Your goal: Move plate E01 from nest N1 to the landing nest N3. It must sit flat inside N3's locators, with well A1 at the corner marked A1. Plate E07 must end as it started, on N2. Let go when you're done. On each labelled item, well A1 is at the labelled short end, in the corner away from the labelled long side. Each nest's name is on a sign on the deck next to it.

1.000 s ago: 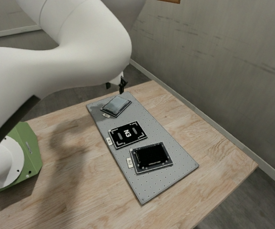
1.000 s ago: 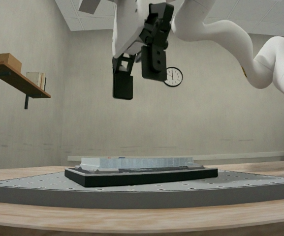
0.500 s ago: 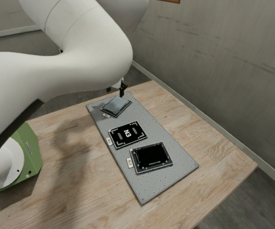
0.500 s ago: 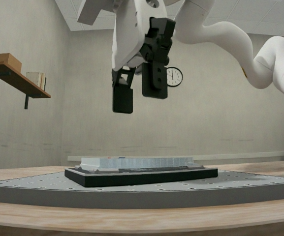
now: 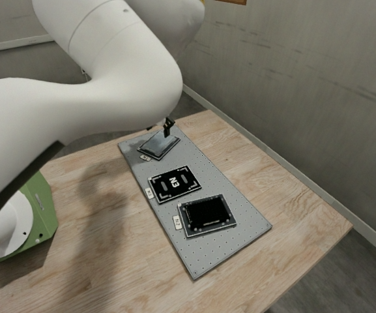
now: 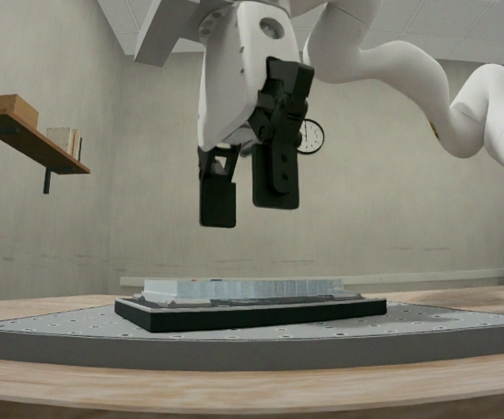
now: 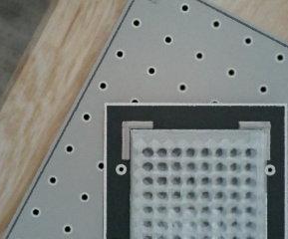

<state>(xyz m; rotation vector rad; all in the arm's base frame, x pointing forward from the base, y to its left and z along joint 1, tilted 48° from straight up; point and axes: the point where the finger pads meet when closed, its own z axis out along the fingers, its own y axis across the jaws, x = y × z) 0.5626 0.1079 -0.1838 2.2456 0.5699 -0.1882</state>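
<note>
The plate E01 is 6 cm below my hand. The rest, counted from my hand: nest N1: 7 cm below; then nest N3: 5 cm behind, 23 cm to the right, 7 cm below; then black well plate: 2 cm behind, 39 cm to the right, 6 cm below.
</note>
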